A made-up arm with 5 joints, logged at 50 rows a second.
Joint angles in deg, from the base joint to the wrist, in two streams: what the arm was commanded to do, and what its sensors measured. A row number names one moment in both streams.
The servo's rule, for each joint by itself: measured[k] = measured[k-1] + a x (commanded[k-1-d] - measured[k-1]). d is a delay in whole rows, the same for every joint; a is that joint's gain. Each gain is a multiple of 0.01, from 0.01 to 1. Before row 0 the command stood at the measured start. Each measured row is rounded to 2 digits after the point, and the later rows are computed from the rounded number. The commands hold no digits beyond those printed.
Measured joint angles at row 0:
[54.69, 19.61, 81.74, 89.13, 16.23]
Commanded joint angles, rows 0 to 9:
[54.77, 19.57, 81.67, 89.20, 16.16]
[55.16, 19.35, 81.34, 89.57, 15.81]
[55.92, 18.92, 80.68, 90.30, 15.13]
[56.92, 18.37, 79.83, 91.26, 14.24]
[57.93, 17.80, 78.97, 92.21, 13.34]
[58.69, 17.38, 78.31, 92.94, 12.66]
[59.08, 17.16, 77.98, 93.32, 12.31]
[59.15, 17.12, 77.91, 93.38, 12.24]
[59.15, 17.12, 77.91, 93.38, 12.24]
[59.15, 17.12, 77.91, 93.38, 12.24]
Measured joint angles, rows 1 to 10:
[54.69, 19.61, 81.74, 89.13, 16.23]
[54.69, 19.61, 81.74, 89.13, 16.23]
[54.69, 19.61, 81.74, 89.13, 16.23]
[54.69, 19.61, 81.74, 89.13, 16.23]
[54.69, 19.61, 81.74, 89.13, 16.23]
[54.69, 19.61, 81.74, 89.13, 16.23]
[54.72, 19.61, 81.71, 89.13, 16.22]
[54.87, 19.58, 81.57, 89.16, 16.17]
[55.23, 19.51, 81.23, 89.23, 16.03]
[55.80, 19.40, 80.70, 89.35, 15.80]
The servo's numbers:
d 6
a 0.34 0.10 0.38 0.06 0.13

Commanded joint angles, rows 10 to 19:
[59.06, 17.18, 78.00, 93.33, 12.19]
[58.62, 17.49, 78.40, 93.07, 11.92]
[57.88, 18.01, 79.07, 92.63, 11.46]
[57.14, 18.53, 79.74, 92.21, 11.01]
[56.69, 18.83, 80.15, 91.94, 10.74]
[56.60, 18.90, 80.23, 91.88, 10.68]
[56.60, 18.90, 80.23, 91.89, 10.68]
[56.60, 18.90, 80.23, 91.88, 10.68]
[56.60, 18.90, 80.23, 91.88, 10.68]
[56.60, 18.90, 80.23, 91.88, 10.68]
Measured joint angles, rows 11 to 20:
[56.52, 19.24, 80.04, 89.52, 15.48]
[57.26, 19.05, 79.38, 89.73, 15.11]
[57.88, 18.86, 78.85, 89.95, 14.75]
[58.31, 18.69, 78.49, 90.16, 14.42]
[58.60, 18.53, 78.27, 90.35, 14.14]
[58.79, 18.39, 78.13, 90.53, 13.89]
[58.88, 18.27, 78.08, 90.70, 13.67]
[58.79, 18.19, 78.20, 90.84, 13.44]
[58.48, 18.17, 78.53, 90.95, 13.18]
[58.02, 18.21, 78.99, 91.03, 12.90]

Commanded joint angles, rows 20 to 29:
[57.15, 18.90, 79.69, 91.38, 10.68]
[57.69, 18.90, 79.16, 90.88, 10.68]
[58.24, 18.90, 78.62, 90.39, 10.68]
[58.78, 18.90, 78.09, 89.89, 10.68]
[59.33, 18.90, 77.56, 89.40, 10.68]
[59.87, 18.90, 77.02, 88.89, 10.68]
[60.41, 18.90, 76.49, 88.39, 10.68]
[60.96, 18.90, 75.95, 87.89, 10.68]
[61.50, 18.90, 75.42, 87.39, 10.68]
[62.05, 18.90, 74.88, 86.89, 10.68]
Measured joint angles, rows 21 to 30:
[57.57, 18.27, 79.43, 91.08, 12.62]
[57.24, 18.33, 79.73, 91.13, 12.37]
[57.02, 18.39, 79.92, 91.18, 12.15]
[56.88, 18.44, 80.04, 91.22, 11.96]
[56.78, 18.49, 80.11, 91.26, 11.79]
[56.72, 18.53, 80.16, 91.30, 11.65]
[56.87, 18.57, 79.98, 91.30, 11.52]
[57.15, 18.60, 79.67, 91.27, 11.41]
[57.52, 18.63, 79.27, 91.22, 11.32]
[57.95, 18.66, 78.82, 91.14, 11.24]

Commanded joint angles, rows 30 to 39:
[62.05, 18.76, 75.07, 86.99, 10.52]
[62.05, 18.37, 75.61, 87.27, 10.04]
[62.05, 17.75, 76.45, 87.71, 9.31]
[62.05, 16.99, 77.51, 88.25, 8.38]
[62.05, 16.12, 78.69, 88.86, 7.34]
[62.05, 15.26, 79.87, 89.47, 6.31]
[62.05, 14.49, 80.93, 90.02, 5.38]
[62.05, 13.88, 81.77, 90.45, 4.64]
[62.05, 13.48, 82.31, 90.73, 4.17]
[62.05, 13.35, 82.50, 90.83, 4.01]
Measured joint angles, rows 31 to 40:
[58.42, 18.68, 78.34, 91.04, 11.17]
[58.91, 18.70, 77.84, 90.91, 11.11]
[59.42, 18.72, 77.33, 90.76, 11.05]
[59.94, 18.74, 76.81, 90.59, 11.00]
[60.47, 18.76, 76.28, 90.40, 10.96]
[61.01, 18.77, 75.75, 90.19, 10.92]
[61.36, 18.77, 75.49, 90.00, 10.87]
[61.59, 18.73, 75.54, 89.84, 10.76]
[61.75, 18.63, 75.89, 89.71, 10.57]
[61.85, 18.47, 76.51, 89.62, 10.29]

